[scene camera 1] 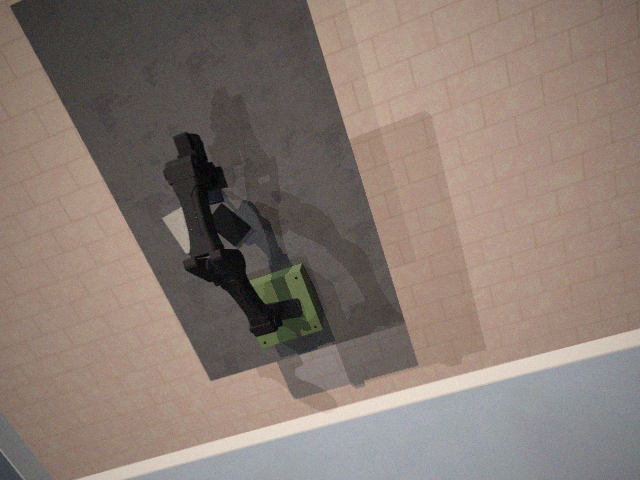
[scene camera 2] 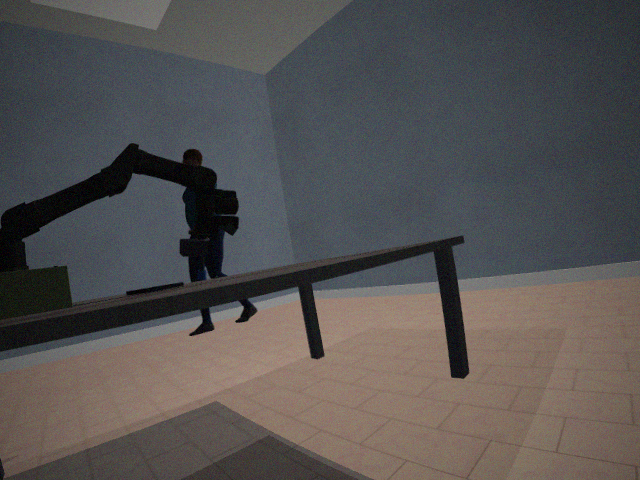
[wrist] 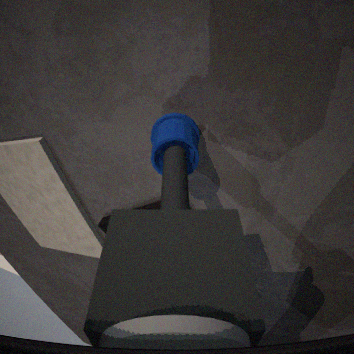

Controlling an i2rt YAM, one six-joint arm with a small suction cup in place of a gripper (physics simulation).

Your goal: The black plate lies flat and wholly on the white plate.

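Frame: origin at the arm's base, x ahead, y left, z up, level; metres.
Seen in the pictures: end effector, tool point: [scene camera 2: 201, 278] [wrist: 174, 134]; arm's base, origin of the base link: [scene camera 1: 274, 311] [scene camera 2: 12, 275].
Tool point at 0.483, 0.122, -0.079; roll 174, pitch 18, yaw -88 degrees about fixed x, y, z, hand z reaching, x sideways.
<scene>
Offsets run from my tool point to a thing's top centre, as dx, dy, dz.
The black plate {-0.144, -0.007, +0.000} [scene camera 1: 231, 225] [scene camera 2: 155, 288] lies on the table to the right of the arm's forearm in scene camera 1. In the wrist view, a dark sliver of it shows behind the gripper body. The white plate {-0.128, +0.154, -0.005} [scene camera 1: 177, 230] [wrist: 50, 200] shows to the left of the forearm and at the left of the wrist view. The forearm and gripper body hide the stretch between the plates. My gripper [wrist: 176, 131], a blue suction cup on a dark stem, points down over the table beyond both plates, with nothing on it. In scene camera 2 it blends into a person's dark legs.
The arm stands on a green base block [scene camera 1: 305, 289] [scene camera 2: 36, 289] near one end of the dark grey table [scene camera 1: 170, 67] [scene camera 2: 351, 268]. A person [scene camera 2: 214, 248] in blue trousers stands behind the table, partly hidden by the arm. Arm shadows cross the table top.
</scene>
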